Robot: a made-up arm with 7 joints.
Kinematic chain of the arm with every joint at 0, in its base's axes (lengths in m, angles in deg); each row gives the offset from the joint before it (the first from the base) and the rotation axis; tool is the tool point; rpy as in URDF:
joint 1: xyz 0 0 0.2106 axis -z
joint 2: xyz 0 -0.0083 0.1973 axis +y
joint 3: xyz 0 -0.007 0.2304 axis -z
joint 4: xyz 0 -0.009 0.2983 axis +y
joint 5: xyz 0 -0.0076 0.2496 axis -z
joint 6: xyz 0 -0.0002 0.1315 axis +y
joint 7: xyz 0 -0.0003 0.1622 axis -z
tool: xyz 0 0 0 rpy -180 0 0
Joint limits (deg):
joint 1: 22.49..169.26
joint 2: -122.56..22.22
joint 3: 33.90..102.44
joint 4: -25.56..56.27
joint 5: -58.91..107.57
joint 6: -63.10..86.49
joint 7: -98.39..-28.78
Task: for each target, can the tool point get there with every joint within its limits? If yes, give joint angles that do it. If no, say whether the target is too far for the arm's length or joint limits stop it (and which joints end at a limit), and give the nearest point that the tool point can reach.
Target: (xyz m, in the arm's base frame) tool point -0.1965 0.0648 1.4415
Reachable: yes | joints 78.00 -12.20 46.56 24.30 -22.22 -10.05 -43.43
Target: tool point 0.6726 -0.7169 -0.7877
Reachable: no: too far | nearest point 0.6839 -0.1047 -0.2584 | short by 0.809 m
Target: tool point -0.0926 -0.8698 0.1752
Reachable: no: joint limits stop it (at a limit: joint 2, joint 3, joint 4) | nearest point -0.0649 -0.6100 0.8461 | short by 0.720 m
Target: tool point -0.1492 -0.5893 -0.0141
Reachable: no: joint limits stop it (at a limit: joint 1, joint 2, joint 3, joint 4, joint 6) | nearest point -0.5561 -0.2022 -0.0597 | short by 0.563 m
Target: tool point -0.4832 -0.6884 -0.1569
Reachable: no: joint limits stop it (at a limit: joint 1, joint 2, joint 3, joint 4) | nearest point -0.6135 -0.2298 -0.0857 | short by 0.482 m
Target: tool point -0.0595 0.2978 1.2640
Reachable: yes | joints 132.45 -36.07 40.18 46.75 -38.15 46.87 -75.68
